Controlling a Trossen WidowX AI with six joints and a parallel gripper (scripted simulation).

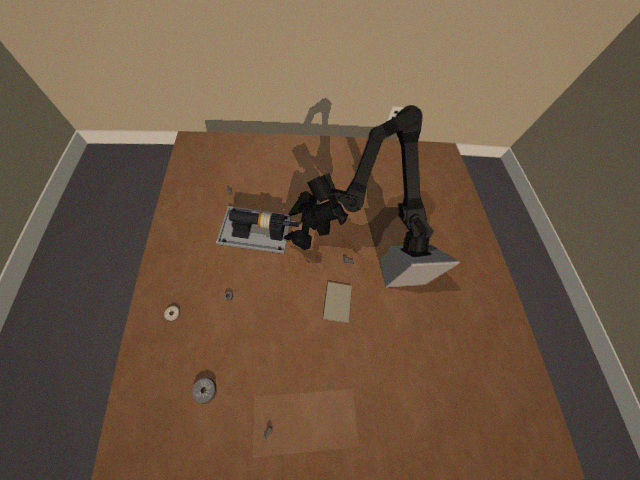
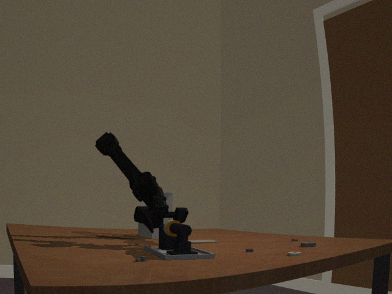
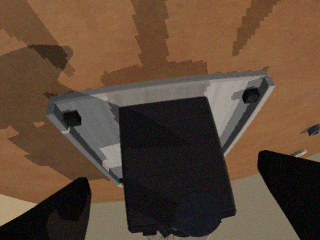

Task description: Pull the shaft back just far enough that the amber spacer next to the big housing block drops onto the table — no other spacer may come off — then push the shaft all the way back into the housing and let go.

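Right now the thin shaft is 4 cm ahead of my gripper tip, 2 cm above it and 1 cm to the right of it. Also, from my gripper tip: small nut 21 cm ahead, 19 cm to the left, 5 cm below; then amber spacer 8 cm ahead, 3 cm to the right, 2 cm above; then pale spacer 6 cm ahead, 2 cm to the right, 2 cm above.
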